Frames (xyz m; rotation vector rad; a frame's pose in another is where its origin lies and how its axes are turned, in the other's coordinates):
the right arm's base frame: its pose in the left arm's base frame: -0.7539 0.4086 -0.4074 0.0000 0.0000 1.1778
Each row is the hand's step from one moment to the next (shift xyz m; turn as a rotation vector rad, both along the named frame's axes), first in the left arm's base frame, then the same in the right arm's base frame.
Working: the left arm's base frame: its pose in the right arm's base frame: -0.0887 -0.8529 0.4074 0.0000 0.0000 -1.1778

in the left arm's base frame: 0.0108 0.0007 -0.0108 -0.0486 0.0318 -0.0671
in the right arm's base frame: 0.0048 -0.0097 -0.0108 0.0108 0.0571 -0.0671
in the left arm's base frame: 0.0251 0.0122 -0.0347 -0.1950 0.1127 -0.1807
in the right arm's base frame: 0.0209 -0.0185 -0.0347 0.0294 0.2233 -0.1807
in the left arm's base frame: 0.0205 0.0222 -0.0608 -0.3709 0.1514 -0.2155
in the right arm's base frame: 0.0284 -0.0104 -0.0608 -0.0022 0.4006 -0.2155
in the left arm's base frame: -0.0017 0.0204 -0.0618 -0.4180 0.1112 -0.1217
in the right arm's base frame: 0.0182 0.0094 -0.0618 -0.0574 0.4287 -0.1217
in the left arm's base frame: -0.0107 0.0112 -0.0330 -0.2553 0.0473 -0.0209
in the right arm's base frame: 0.0062 0.0142 -0.0330 -0.0541 0.2540 -0.0209
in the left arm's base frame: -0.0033 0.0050 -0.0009 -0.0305 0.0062 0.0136
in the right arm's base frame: 0.0034 0.0050 -0.0009 -0.0060 0.0305 0.0136
